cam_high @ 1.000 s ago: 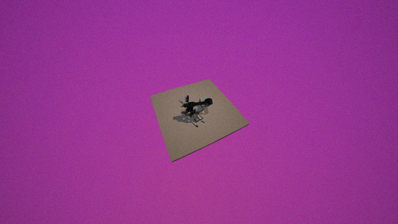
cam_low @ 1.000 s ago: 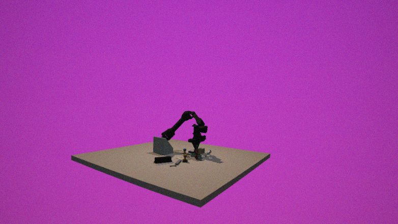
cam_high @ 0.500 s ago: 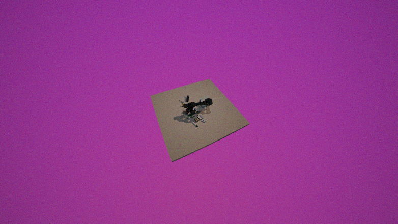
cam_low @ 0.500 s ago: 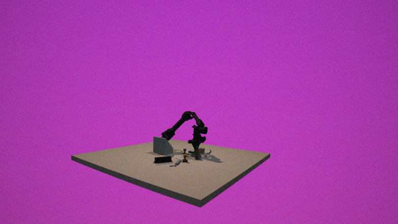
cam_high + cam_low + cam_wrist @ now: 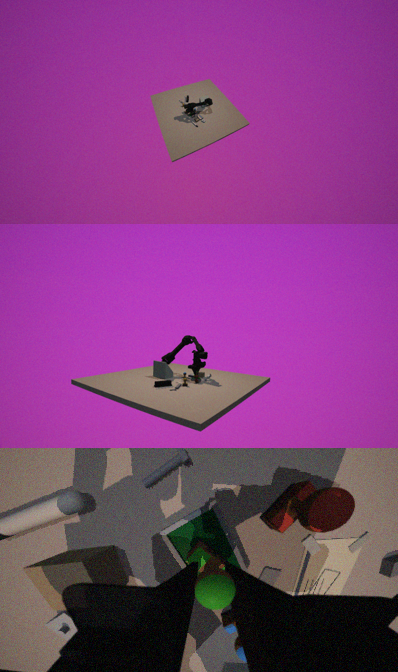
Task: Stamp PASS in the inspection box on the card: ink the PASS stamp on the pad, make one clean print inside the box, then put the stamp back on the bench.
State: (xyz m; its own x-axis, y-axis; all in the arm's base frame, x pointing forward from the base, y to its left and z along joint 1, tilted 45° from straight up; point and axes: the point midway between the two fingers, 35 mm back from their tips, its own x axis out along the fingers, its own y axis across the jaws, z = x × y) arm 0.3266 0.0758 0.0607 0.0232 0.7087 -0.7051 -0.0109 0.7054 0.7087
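Now: gripper tip 4 cm above the green ink pad. From my gripper tip the other things lie so: blue-knobbed stamp 9 cm behind, 5 cm to the right, 2 cm below; then red-knobbed stamp 7 cm to the right, 5 cm ahead, 2 cm below; then green-knobbed stamp right at my gripper tip.
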